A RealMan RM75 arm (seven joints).
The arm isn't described. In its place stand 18 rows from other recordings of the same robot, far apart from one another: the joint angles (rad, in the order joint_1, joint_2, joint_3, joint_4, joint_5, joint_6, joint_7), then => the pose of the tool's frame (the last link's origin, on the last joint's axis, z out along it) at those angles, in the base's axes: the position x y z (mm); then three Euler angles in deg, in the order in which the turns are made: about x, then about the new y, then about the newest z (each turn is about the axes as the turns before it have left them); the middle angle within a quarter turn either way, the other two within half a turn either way.
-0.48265, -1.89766, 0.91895, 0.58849, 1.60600, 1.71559, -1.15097 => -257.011 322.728 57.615 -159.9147 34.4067 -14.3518
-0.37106, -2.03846, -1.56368, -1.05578, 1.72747, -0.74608, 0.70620 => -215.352 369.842 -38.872 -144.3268 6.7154 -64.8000
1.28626, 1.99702, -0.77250, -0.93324, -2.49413, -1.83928, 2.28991 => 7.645 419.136 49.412 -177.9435 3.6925 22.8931
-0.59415, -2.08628, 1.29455, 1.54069, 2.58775, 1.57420, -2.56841 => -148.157 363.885 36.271 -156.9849 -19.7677 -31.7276
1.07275, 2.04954, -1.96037, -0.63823, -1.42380, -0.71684, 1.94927 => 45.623 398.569 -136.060 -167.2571 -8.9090 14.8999
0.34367, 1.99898, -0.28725, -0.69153, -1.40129, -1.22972, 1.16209 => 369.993 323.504 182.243 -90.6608 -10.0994 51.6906
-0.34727, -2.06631, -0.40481, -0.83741, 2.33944, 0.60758, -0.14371 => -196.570 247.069 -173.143 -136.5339 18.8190 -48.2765
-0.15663, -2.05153, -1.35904, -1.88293, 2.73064, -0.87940, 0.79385 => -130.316 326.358 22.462 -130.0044 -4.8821 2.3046
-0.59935, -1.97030, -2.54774, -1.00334, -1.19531, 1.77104, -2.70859 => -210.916 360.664 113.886 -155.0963 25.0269 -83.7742
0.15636, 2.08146, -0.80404, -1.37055, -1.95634, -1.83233, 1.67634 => 271.078 249.119 88.730 -158.5500 -12.5914 26.7585
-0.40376, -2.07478, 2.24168, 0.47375, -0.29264, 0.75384, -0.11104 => -267.207 327.311 -102.138 -123.1629 13.4458 -27.7727
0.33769, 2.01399, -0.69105, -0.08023, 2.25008, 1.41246, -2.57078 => 363.877 290.876 45.593 -92.9024 -13.8385 53.6619
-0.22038, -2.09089, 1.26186, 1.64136, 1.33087, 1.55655, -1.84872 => -88.591 267.573 77.220 -168.4503 45.6150 -6.8603
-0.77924, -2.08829, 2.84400, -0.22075, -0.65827, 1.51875, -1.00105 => -220.484 362.123 -33.687 -138.3884 38.3953 -41.9046
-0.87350, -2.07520, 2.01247, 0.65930, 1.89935, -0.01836, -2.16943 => -121.207 452.573 -97.602 -126.7816 3.9070 -12.8322
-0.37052, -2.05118, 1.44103, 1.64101, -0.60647, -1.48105, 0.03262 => -187.167 329.389 29.682 -156.4557 -20.8556 -63.1901
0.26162, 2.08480, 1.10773, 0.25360, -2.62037, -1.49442, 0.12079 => 313.060 279.874 12.065 -82.3962 -20.2738 45.6740
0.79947, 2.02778, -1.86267, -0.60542, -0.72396, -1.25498, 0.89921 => 68.920 348.474 -76.251 -177.7800 -47.7543 -10.1619
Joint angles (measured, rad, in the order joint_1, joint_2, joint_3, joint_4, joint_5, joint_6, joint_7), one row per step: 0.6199, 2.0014, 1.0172, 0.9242, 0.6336, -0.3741, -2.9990; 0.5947, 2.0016, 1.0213, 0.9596, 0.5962, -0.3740, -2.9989; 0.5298, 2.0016, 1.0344, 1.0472, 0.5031, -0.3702, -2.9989; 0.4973, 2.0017, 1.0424, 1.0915, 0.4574, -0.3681, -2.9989; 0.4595, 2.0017, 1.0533, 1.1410, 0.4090, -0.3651, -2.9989; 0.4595, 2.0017, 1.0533, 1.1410, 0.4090, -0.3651, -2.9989; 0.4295, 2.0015, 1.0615, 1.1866, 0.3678, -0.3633, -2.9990; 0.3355, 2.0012, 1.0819, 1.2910, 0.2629, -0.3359, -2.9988; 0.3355, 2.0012, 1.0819, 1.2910, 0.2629, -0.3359, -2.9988; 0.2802, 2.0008, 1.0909, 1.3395, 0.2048, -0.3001, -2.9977; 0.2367, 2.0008, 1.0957, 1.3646, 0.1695, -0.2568, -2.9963; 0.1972, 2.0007, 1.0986, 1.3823, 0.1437, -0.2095, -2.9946
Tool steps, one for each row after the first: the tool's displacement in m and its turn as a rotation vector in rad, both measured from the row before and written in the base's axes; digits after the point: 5 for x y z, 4 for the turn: -0.00169, -0.00305, 0.00159, 0.0065, -0.0040, 0.0241; -0.00387, -0.00670, 0.00624, 0.0262, -0.0086, 0.0578; -0.00230, -0.00291, 0.00416, 0.0172, -0.0034, 0.0278; -0.00215, -0.00305, 0.00571, 0.0230, -0.0017, 0.0271; 0.00000, 0.00000, 0.00000, 0.0000, 0.0000, 0.0000; -0.00369, -0.00228, 0.00538, 0.0208, -0.0014, 0.0276; -0.00201, -0.00798, 0.01603, 0.0685, -0.0019, 0.0567; 0.00000, 0.00000, 0.00000, 0.0000, 0.0000, 0.0000; 0.00030, -0.00479, 0.00968, 0.0462, 0.0016, 0.0347; 0.00202, -0.00435, 0.00648, 0.0356, 0.0094, 0.0233; 0.00212, -0.00446, 0.00541, 0.0316, 0.0140, 0.0206
